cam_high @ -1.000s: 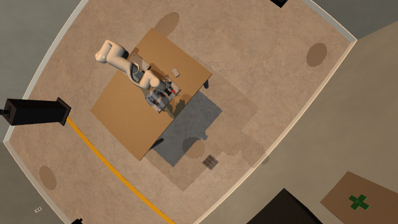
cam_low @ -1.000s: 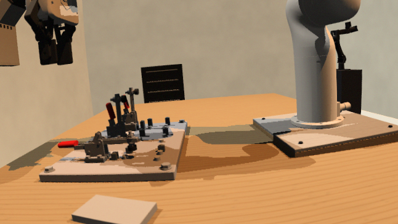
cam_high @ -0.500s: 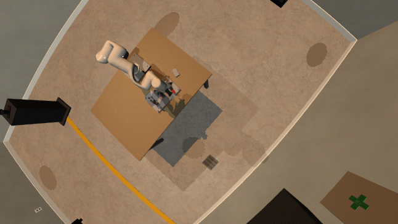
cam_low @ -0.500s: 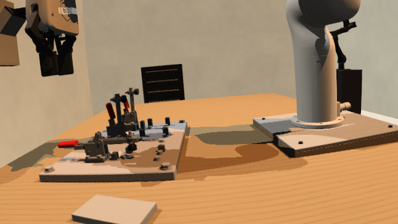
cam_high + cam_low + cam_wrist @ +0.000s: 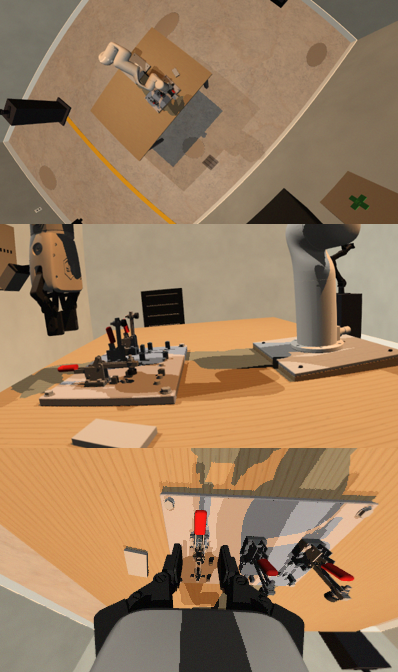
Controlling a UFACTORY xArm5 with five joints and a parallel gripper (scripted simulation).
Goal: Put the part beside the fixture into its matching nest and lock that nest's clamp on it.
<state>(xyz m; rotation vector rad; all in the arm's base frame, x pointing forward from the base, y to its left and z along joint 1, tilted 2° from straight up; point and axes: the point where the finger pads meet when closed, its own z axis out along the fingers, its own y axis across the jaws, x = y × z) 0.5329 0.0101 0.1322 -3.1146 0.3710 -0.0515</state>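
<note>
Now: hand 50 mm past the clamp, 10 mm to the right of it and 90 mm above it. From my hand the other things lie so: fixture plate: 110 mm behind, 90 mm to the right, 120 mm below; then flat tan part: 100 mm behind, 190 mm to the left, 130 mm below.
</note>
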